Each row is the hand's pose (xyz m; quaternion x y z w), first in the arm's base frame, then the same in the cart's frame.
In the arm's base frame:
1: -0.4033 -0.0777 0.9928 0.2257 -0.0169 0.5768 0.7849
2: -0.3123 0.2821 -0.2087 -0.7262 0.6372 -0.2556 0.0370
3: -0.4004 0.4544 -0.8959 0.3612 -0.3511 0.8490 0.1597
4: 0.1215 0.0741 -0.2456 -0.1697 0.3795 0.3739 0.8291
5: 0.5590 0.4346 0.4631 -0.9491 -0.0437 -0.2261 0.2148
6: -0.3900 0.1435 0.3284 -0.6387 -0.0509 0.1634 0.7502
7: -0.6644 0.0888 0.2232 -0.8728 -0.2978 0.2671 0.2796
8: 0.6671 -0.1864 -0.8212 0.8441 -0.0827 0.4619 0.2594
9: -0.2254 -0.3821 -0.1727 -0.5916 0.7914 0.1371 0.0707
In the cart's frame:
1: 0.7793 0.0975 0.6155 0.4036 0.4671 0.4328 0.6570
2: -0.2897 0.1356 -0.0457 0.7978 -0.4790 -0.0893 0.3553
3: -0.9582 0.1233 -0.2961 0.7502 -0.0978 0.5848 0.2927
4: -0.0714 -0.0692 -0.4241 -0.0697 0.7752 0.4237 0.4632
5: 0.6522 0.4678 -0.5316 -0.9413 -0.0207 0.3153 0.1185
6: 0.1658 0.1396 0.2802 -0.5356 0.3126 0.5264 0.5816
7: -0.0384 0.0560 0.4819 -0.6121 -0.1441 0.7269 0.2760
8: -0.2492 -0.4626 -1.1386 0.9311 0.1745 -0.0130 0.3201
9: -0.0627 -0.4955 -0.0343 0.4971 -0.6794 -0.3392 0.4198

